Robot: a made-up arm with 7 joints. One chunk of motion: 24 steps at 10 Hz.
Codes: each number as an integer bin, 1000 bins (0 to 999) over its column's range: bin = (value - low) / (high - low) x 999, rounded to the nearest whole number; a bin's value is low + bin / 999 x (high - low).
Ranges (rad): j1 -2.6..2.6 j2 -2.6..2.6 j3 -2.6..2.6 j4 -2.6..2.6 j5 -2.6..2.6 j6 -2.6..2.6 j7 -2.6..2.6
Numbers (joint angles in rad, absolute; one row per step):
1: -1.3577 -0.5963 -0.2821 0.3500 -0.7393 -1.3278 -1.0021
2: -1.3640 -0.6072 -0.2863 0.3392 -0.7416 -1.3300 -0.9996
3: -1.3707 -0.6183 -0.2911 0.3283 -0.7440 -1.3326 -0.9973
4: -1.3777 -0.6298 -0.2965 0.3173 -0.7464 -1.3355 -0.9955
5: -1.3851 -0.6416 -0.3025 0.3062 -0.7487 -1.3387 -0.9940
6: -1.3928 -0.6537 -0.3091 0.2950 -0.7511 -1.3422 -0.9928
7: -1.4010 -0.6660 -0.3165 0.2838 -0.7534 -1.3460 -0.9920
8: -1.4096 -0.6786 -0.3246 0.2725 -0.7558 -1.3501 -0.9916
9: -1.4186 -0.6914 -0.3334 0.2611 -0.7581 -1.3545 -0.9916
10: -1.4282 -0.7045 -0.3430 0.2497 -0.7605 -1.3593 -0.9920
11: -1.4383 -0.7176 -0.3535 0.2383 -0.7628 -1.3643 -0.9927
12: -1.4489 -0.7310 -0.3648 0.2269 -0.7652 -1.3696 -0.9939
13: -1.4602 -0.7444 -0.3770 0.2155 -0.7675 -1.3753 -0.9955
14: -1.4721 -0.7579 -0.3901 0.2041 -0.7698 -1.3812 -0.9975
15: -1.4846 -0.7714 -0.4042 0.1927 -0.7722 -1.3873 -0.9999
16: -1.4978 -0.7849 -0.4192 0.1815 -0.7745 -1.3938 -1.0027
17: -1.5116 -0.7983 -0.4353 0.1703 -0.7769 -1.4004 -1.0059
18: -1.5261 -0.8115 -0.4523 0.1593 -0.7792 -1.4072 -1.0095
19: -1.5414 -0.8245 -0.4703 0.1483 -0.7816 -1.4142 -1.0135
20: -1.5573 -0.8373 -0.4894 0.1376 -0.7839 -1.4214 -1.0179
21: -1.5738 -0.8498 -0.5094 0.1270 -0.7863 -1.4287 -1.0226
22: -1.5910 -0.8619 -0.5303 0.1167 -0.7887 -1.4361 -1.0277
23: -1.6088 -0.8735 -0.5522 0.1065 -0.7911 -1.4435 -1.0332
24: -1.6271 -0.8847 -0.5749 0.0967 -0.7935 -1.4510 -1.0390
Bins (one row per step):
1: 239 385 445 567 357 244 307
2: 237 383 444 565 357 244 307
3: 236 381 444 563 357 243 308
4: 235 379 443 560 356 243 308
5: 233 376 441 558 356 242 309
6: 232 374 440 556 355 242 309
7: 230 372 439 554 355 241 309
8: 229 369 437 552 354 240 309
9: 227 367 435 550 354 239 309
10: 225 364 434 547 353 238 309
11: 223 362 432 545 353 237 309
12: 221 359 429 543 352 236 309
13: 219 356 427 541 352 235 308
14: 217 354 425 539 352 234 308
15: 214 351 422 537 351 233 307
16: 212 349 419 534 351 232 307
17: 209 346 416 532 350 230 306
18: 206 344 413 530 350 229 306
19: 203 341 409 528 349 228 305
20: 200 339 405 526 349 226 304
21: 197 336 402 524 348 225 303
22: 194 334 398 522 348 224 302
23: 190 332 393 520 348 222 301
24: 187 330 389 518 347 221 300

